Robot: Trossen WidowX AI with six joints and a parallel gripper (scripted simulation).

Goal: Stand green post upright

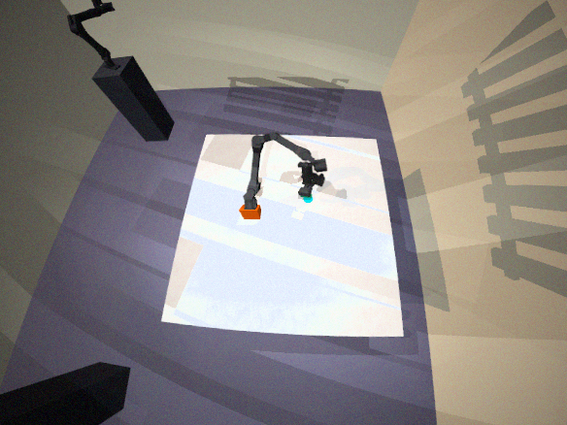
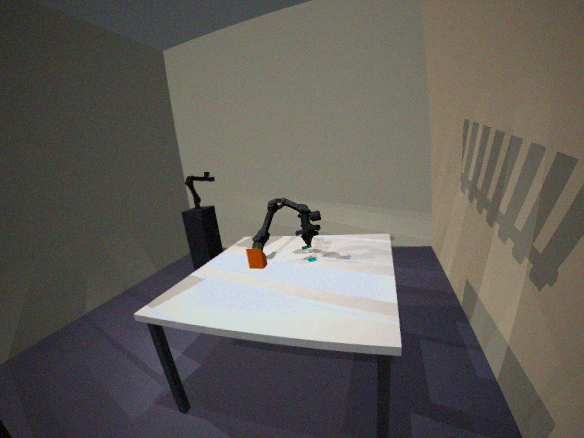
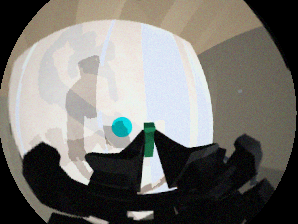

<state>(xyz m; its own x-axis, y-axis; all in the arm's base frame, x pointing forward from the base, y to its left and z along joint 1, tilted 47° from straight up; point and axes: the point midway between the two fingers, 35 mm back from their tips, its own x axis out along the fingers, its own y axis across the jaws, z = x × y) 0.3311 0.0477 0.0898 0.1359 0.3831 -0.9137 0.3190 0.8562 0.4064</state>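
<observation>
Right now the cyan circle is 40 mm to the left of my gripper tip and 110 mm below it. From my gripper tip the other things lie so: small green post (20 mm behind, 10 mm below).
</observation>
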